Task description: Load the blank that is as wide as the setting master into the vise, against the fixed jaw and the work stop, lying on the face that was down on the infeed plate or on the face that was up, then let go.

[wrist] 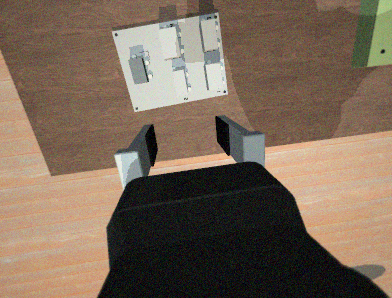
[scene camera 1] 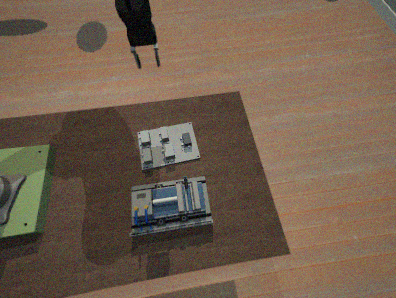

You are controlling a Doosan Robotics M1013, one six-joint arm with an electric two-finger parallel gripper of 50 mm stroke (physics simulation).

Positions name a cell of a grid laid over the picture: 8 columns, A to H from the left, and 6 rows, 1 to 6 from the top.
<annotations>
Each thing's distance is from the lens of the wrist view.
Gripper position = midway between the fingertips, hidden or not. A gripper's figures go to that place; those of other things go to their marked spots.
gripper (wrist: D3): 0.16 m
grey infeed plate (wrist: D2): 0.53 m
</annotations>
